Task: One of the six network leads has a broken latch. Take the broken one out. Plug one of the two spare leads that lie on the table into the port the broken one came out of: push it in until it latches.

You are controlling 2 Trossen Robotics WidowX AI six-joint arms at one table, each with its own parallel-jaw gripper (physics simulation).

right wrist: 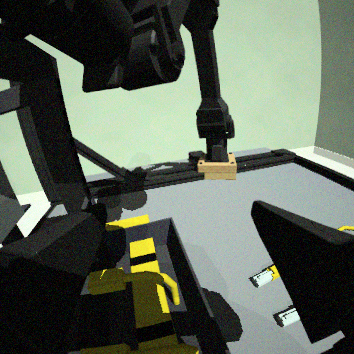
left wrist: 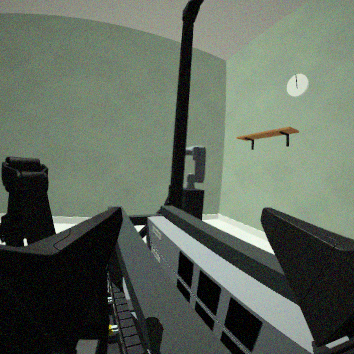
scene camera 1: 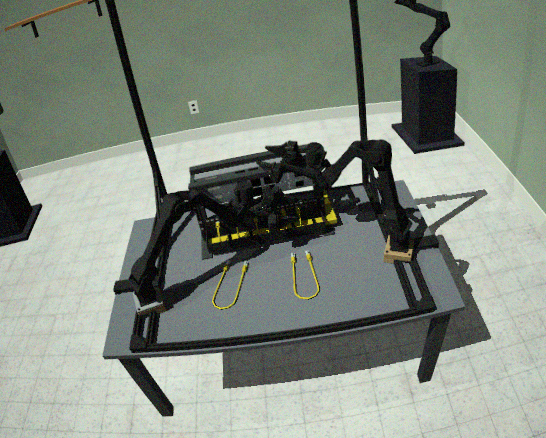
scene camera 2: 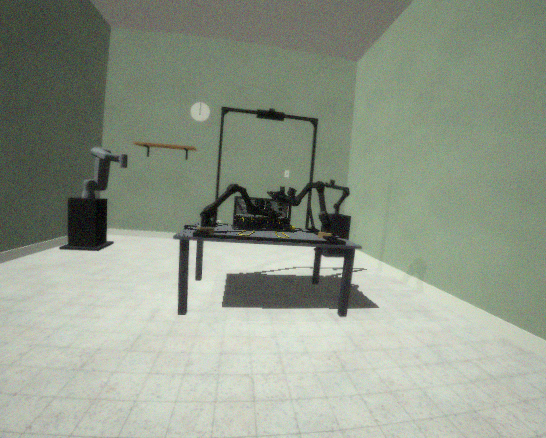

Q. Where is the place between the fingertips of my right gripper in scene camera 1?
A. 298, 208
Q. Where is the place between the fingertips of my left gripper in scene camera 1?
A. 260, 154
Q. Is my right gripper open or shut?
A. Open.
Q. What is my left gripper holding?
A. Nothing.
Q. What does my right gripper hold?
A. Nothing.
